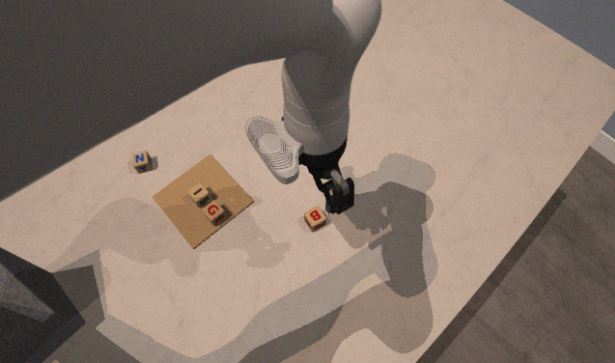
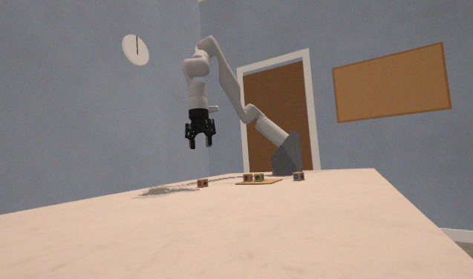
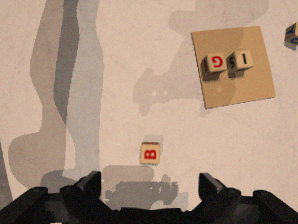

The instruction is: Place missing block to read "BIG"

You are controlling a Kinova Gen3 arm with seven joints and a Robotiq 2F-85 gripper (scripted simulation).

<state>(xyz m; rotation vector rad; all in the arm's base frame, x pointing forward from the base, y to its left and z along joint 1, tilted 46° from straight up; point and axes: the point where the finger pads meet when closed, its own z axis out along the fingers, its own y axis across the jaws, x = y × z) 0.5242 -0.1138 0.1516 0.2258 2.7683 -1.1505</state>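
The B block lies 140 mm below my hand. From my hand the other things lie so: letter block (320 mm to the left, 170 mm behind, 140 mm below); mat (180 mm to the left, 150 mm below, 120 mm behind).
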